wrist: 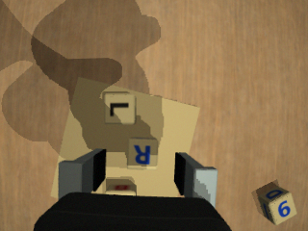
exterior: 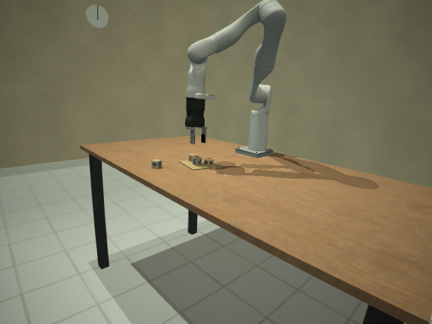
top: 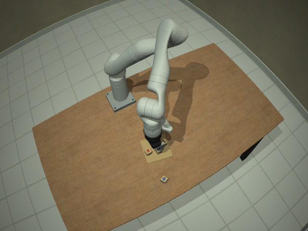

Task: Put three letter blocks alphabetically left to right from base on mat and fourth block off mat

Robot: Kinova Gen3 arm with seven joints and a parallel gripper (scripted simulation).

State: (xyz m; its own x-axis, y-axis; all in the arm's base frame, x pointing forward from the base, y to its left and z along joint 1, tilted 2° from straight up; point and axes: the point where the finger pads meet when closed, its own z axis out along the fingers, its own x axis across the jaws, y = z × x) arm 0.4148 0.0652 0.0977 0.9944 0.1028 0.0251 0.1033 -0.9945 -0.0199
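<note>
The mat is 110 mm below my hand, 20 mm behind it and 10 mm to the right of it. Round my hand: block: 160 mm ahead, 100 mm below, 40 mm to the right.
</note>
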